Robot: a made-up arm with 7 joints.
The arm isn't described. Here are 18 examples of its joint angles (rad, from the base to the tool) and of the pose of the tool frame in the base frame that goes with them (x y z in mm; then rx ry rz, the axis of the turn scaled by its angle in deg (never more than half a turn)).
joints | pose
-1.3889 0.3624 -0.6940 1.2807 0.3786 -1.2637 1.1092 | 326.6 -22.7 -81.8 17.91 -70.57 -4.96
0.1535 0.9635 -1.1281 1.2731 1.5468 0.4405 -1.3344 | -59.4 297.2 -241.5 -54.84 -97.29 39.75
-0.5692 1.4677 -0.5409 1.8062 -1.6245 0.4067 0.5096 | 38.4 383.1 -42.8 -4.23 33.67 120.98
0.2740 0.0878 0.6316 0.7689 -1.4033 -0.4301 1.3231 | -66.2 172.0 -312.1 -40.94 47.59 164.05
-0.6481 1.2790 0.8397 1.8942 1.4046 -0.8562 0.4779 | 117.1 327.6 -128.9 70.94 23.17 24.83
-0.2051 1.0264 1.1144 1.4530 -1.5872 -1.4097 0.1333 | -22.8 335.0 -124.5 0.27 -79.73 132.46
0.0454 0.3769 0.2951 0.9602 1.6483 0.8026 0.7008 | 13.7 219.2 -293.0 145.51 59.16 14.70
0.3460 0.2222 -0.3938 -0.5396 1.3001 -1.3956 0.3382 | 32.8 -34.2 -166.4 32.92 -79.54 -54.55
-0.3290 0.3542 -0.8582 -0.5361 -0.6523 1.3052 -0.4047 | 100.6 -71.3 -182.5 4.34 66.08 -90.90
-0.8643 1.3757 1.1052 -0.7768 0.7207 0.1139 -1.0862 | 7.3 109.3 158.6 110.10 -29.77 58.27
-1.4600 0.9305 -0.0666 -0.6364 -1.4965 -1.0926 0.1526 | 113.2 68.0 153.3 -65.33 -112.26 -61.79
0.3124 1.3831 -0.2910 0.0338 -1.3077 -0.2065 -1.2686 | 115.3 224.3 -169.1 -19.62 33.90 -68.53
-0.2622 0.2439 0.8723 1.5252 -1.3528 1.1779 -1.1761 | 48.8 86.4 -334.2 -144.13 -16.16 8.15
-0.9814 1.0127 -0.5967 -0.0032 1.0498 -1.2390 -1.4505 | 239.3 43.7 -68.4 -128.94 -12.47 83.99
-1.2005 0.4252 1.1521 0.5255 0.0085 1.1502 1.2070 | 284.9 202.8 -76.5 -23.44 56.55 87.86
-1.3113 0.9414 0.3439 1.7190 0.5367 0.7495 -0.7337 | 238.2 269.1 -105.8 -8.60 74.29 9.69
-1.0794 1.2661 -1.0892 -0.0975 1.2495 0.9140 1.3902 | 264.9 95.9 -38.6 103.93 -121.47 61.16
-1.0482 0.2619 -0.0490 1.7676 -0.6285 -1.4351 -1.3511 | 267.3 93.4 -194.3 20.03 -22.43 -52.43
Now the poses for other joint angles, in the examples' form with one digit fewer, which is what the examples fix.
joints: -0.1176 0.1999 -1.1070 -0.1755 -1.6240 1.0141 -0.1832
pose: 15 -119 -196 -65.7 95.4 -97.8
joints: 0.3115 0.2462 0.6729 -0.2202 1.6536 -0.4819 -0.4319
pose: 71 187 -187 109.7 50.7 -27.2
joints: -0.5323 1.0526 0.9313 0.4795 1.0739 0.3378 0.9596
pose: 141 333 21 93.5 -13.7 122.6
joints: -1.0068 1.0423 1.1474 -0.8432 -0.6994 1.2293 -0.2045
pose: 69 160 123 19.7 -49.1 12.6
